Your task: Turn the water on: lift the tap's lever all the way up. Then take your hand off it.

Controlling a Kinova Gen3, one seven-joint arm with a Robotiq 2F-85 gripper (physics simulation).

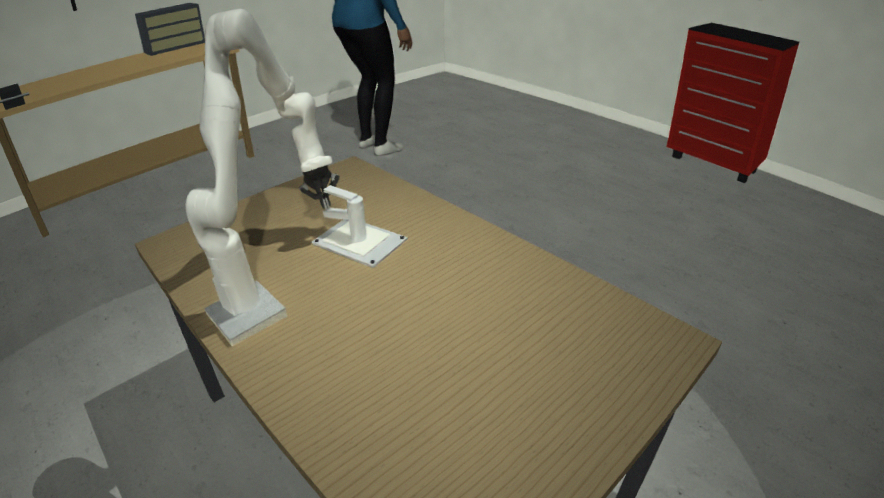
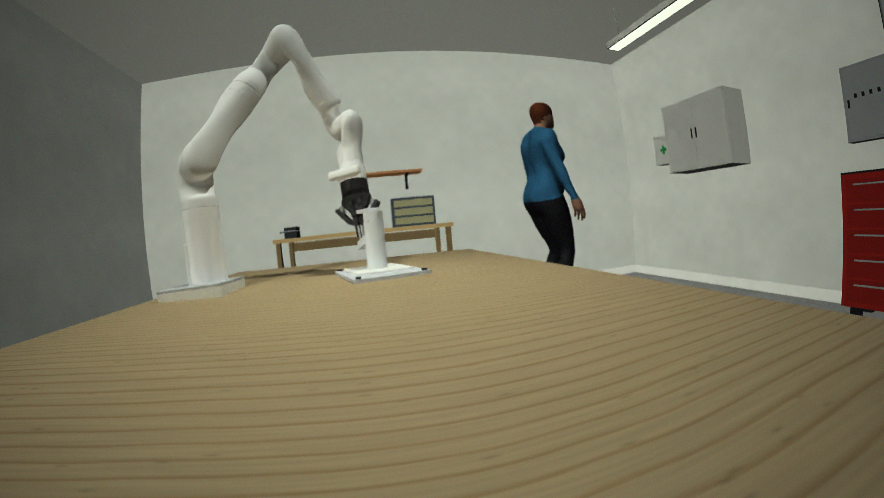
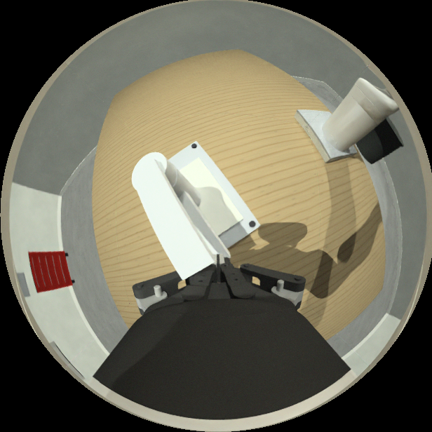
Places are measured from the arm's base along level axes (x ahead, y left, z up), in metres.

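Where they show: gripper, fingertip midpoint: (image 1: 327,208); arm's base at its link origin: (image 1: 242,301) (image 2: 210,281).
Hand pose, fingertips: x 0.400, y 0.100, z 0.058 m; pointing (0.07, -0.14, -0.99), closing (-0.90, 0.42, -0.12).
Each offset is from my fingertips to the top centre of the thing. "spot": to the spot under its first point. Level surfaces: height alone.
The white tap's column {spot: 0.006 m back, 0.136 m right, 0.001 m up} (image 1: 356,222) (image 2: 375,241) (image 3: 182,182) stands upright on a light base plate. Its flat lever {0.006 m ahead, 0.066 m right, 0.076 m up} (image 1: 342,193) (image 3: 172,220) reaches out from the column top, and looks close to level; its exact tilt is hard to tell. The spout {0.004 m ahead, 0.050 m right, 0.017 m up} (image 1: 335,214) (image 3: 206,226) runs out below the lever on the same side. My gripper (image 1: 327,205) (image 2: 360,234) (image 3: 218,260) is shut and empty. It points down at the free end of the lever, its fingertips below lever height and close to the spout's end. Whether they touch either part is hidden.
The base plate {spot: 0.065 m back, 0.061 m right, 0.074 m down} (image 1: 327,244) (image 2: 348,275) (image 3: 245,212) lies on the wooden table {0.083 m down} (image 1: 470,321) (image 2: 433,371) (image 3: 280,165). My arm's base (image 1: 247,318) stands nearby at the table's edge. A person (image 1: 376,68) (image 2: 544,167) stands beyond the table. A red drawer cabinet (image 1: 729,98) is farther off.
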